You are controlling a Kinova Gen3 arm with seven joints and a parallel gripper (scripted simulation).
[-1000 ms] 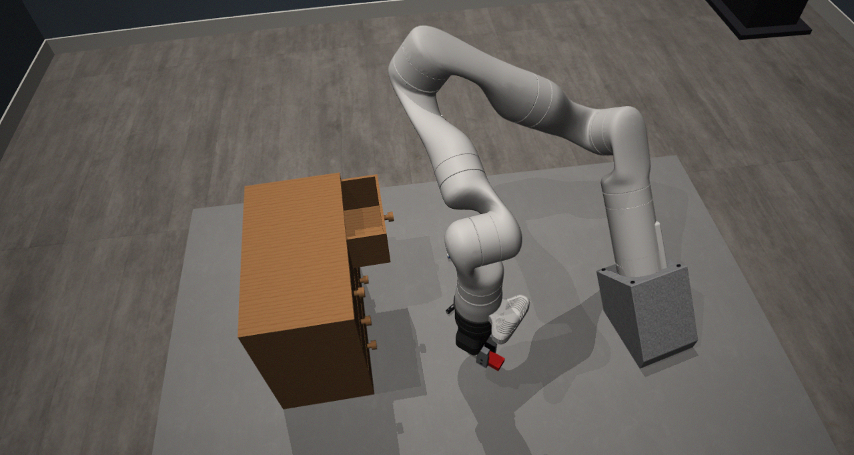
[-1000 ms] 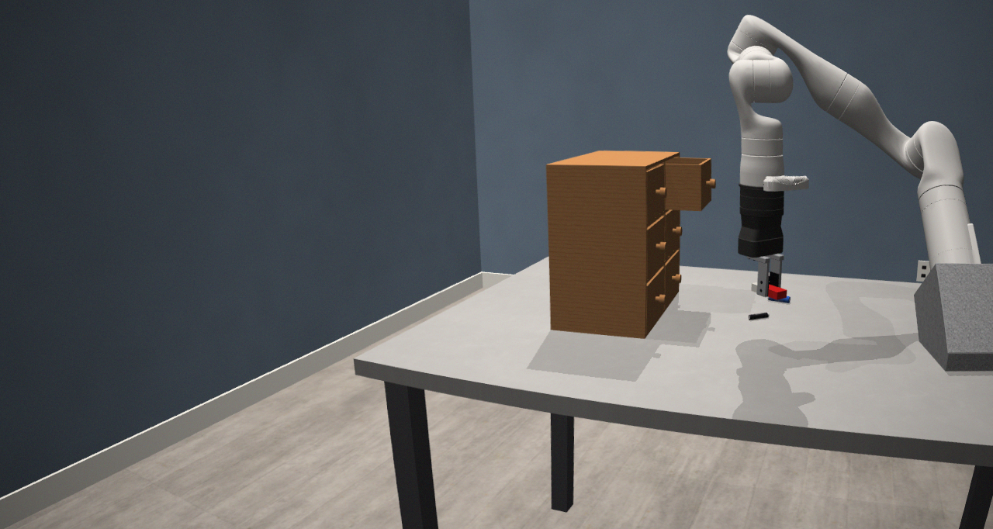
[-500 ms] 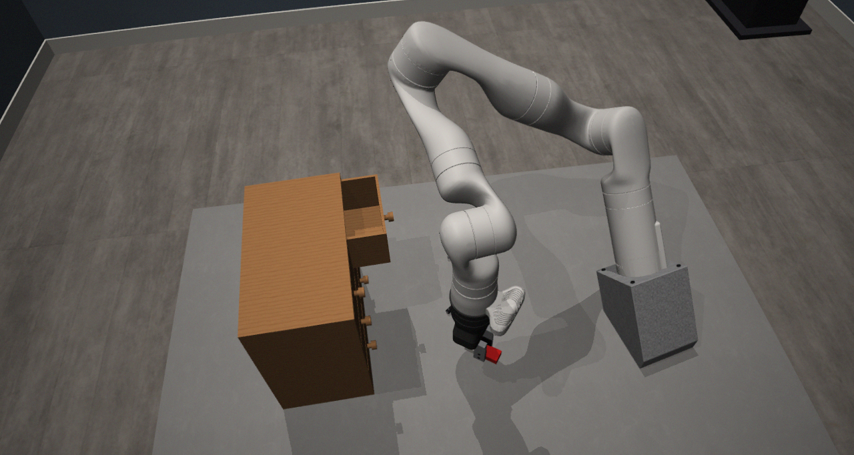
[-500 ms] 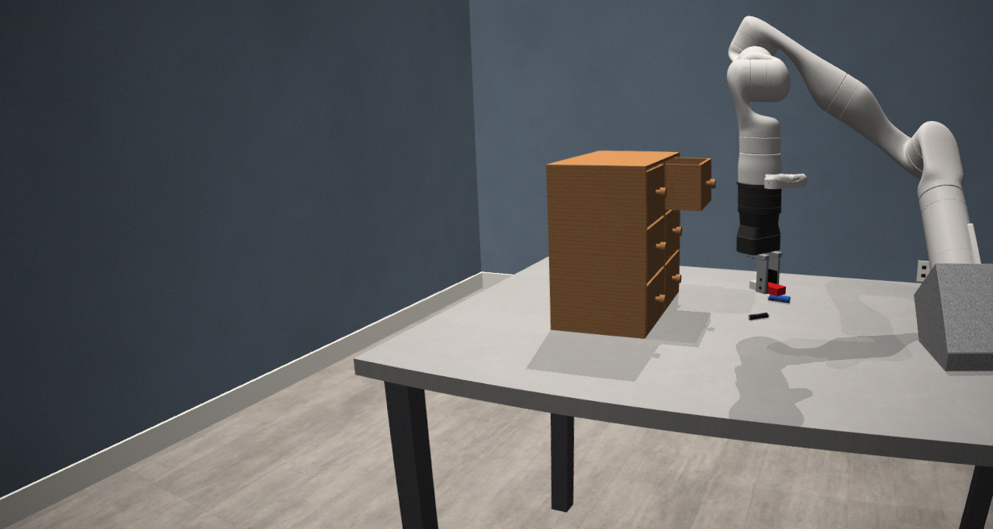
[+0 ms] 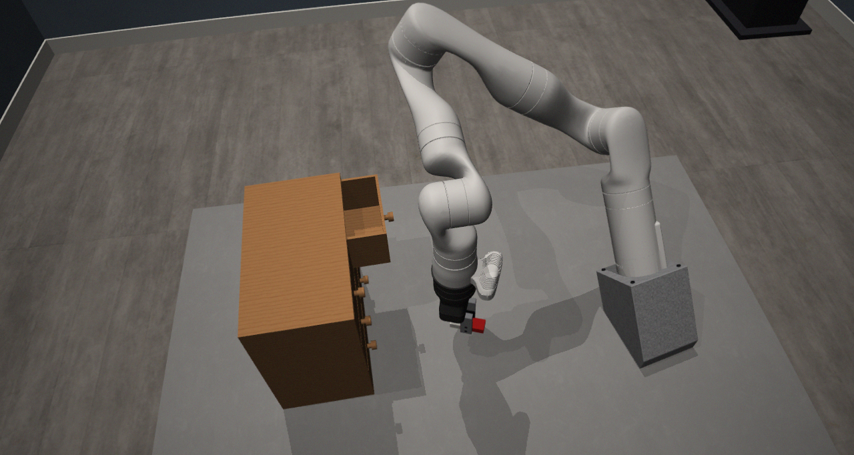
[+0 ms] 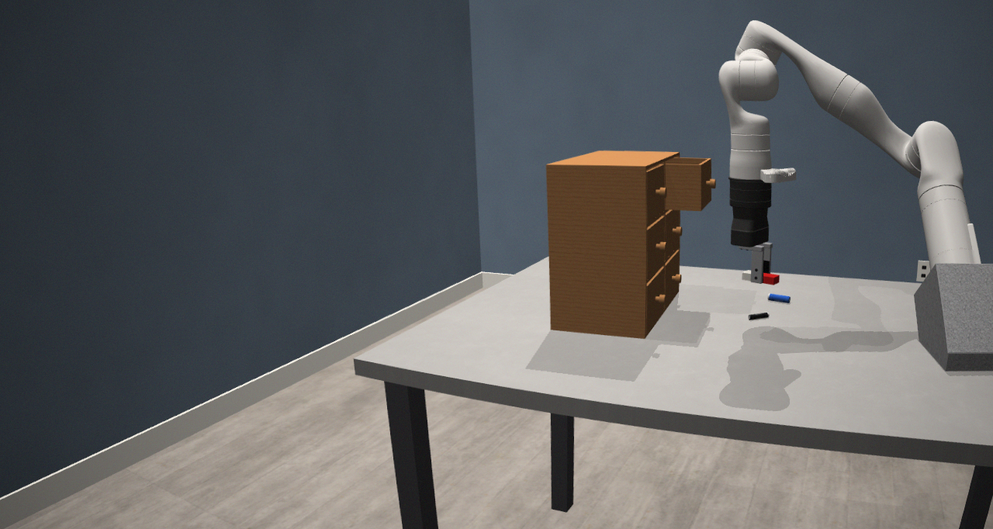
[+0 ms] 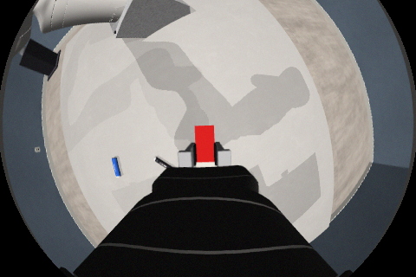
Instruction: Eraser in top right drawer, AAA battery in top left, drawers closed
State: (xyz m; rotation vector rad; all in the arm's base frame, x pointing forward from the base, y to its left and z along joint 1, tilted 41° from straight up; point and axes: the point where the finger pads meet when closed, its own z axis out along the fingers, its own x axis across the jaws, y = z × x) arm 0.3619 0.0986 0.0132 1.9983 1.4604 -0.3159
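Right now the thin black battery is 10 mm ahead of my hand, 100 mm to the right of it and 110 mm below it. The rest, counted from my hand: thicker blue battery 20 mm behind, 230 mm to the right, 110 mm below; white eraser 10 mm ahead, 10 mm below.
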